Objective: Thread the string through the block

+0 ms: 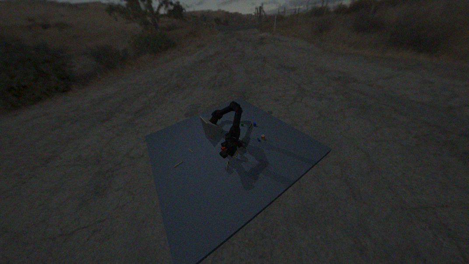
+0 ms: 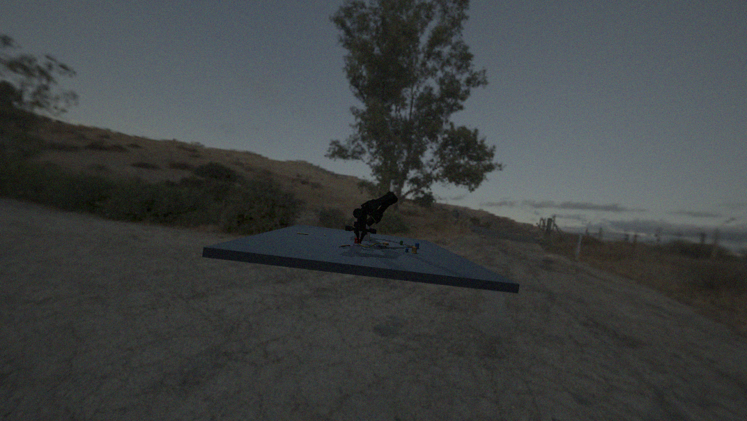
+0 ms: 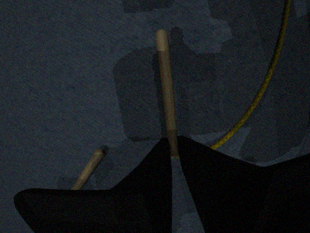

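Right now my gripper tip is 12 cm past the red block. Also, from my gripper tip: thin wooden stick (1 cm behind); green object (24 cm behind, 36 cm to the left); blue object (3 cm ahead, 30 cm to the left).
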